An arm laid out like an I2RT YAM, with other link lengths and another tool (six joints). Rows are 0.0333 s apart.
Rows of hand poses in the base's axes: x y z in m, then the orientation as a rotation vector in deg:
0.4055, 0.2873, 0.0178, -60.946, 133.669, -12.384
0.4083, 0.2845, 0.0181, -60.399, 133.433, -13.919
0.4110, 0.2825, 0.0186, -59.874, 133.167, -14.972
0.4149, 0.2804, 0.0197, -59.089, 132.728, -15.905
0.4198, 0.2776, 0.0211, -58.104, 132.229, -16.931
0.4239, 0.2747, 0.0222, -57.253, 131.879, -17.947
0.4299, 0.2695, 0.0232, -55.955, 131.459, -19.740
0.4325, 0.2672, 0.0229, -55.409, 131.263, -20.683
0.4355, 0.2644, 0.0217, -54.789, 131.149, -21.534
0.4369, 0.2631, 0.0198, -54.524, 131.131, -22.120
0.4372, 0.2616, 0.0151, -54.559, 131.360, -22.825
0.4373, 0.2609, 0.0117, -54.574, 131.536, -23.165
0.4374, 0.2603, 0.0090, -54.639, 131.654, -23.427
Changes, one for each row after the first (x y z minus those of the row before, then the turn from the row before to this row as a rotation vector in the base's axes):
0.0028, -0.0028, 0.0003, -0.799, -0.754, -0.587
0.0027, -0.0020, 0.0005, -0.478, -0.654, -0.460
0.0039, -0.0021, 0.0011, -0.274, -0.866, -0.534
0.0049, -0.0028, 0.0014, -0.262, -1.005, -0.661
0.0041, -0.0029, 0.0011, -0.338, -0.819, -0.636
0.0060, -0.0052, 0.0010, -0.718, -1.184, -1.078
0.0026, -0.0023, -0.0003, -0.435, -0.543, -0.496
0.0030, -0.0028, -0.0012, -0.362, -0.478, -0.551
0.0014, -0.0013, -0.0019, -0.316, -0.213, -0.304
0.0003, -0.0015, -0.0047, -0.542, 0.097, -0.245
0.0001, -0.0007, -0.0034, -0.270, 0.104, -0.144
0.0001, -0.0006, -0.0027, -0.224, 0.086, -0.072

